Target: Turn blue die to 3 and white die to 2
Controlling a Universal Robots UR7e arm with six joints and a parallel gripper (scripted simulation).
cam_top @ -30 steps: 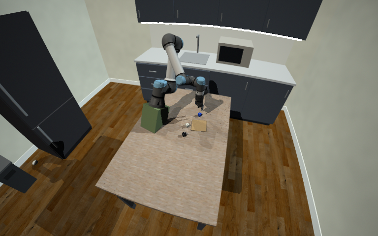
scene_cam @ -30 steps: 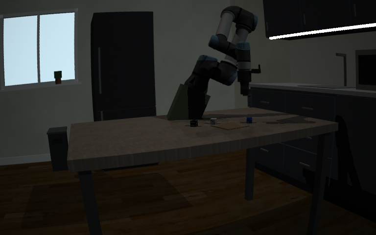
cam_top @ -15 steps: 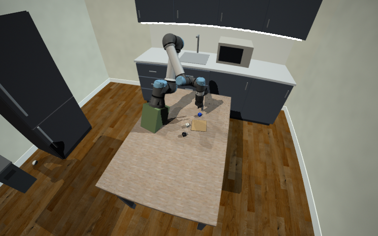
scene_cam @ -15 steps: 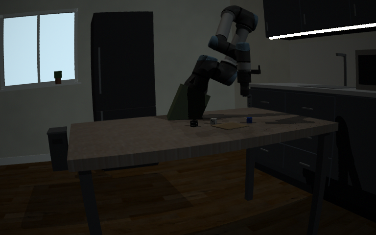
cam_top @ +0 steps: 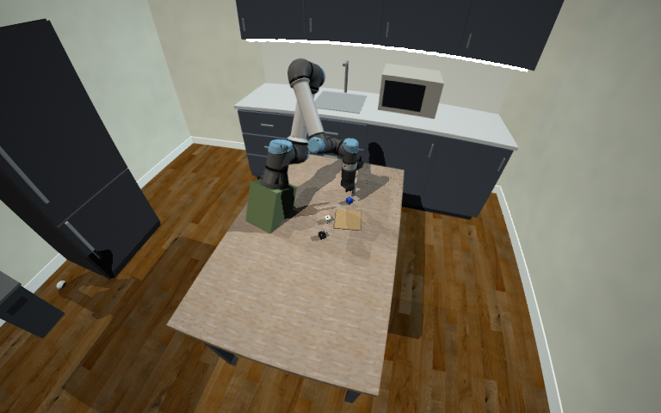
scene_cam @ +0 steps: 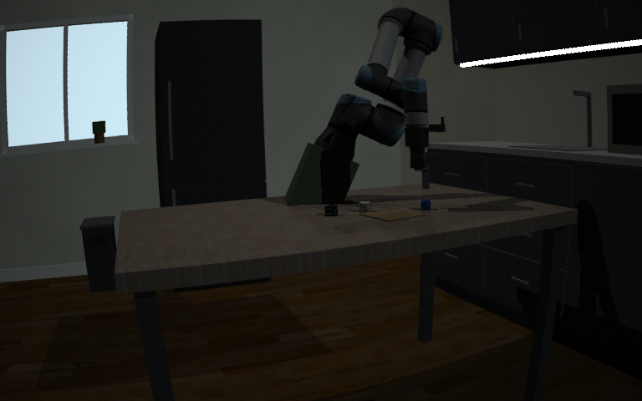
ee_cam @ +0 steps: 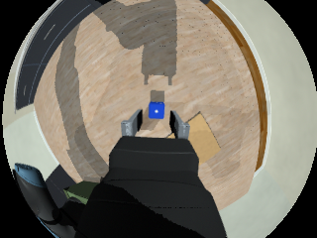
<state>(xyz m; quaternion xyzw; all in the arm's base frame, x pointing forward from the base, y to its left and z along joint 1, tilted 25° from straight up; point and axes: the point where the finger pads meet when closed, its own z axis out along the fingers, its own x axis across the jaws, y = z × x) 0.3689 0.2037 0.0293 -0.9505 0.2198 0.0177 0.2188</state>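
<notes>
Now: the blue die 7 cm below my hand. Also, from my hand: black die: 4 cm behind, 30 cm to the right, 7 cm below; then white die: 6 cm behind, 19 cm to the right, 7 cm below; then tan mat: 4 cm ahead, 13 cm to the right, 9 cm below.
</notes>
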